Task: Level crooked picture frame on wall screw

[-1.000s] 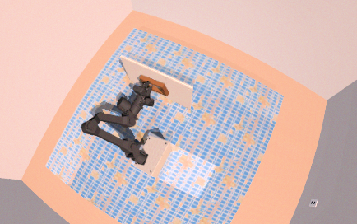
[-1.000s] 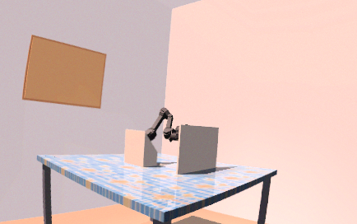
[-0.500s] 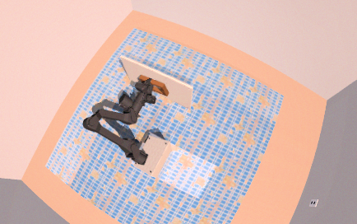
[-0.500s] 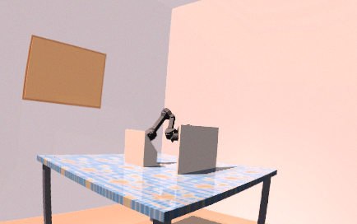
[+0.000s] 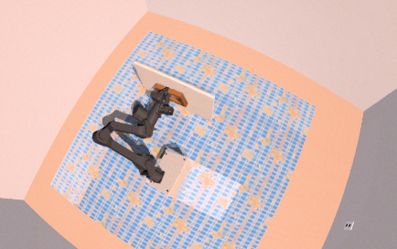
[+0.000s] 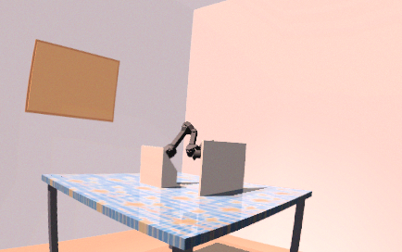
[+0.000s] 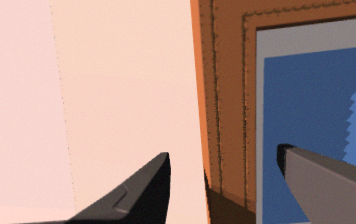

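My gripper tip is now 10 mm short of the picture frame, 10 mm to the left of it and 50 mm above it. Round my gripper tip: wall panel 20 mm ahead, 10 mm to the right, 60 mm below.
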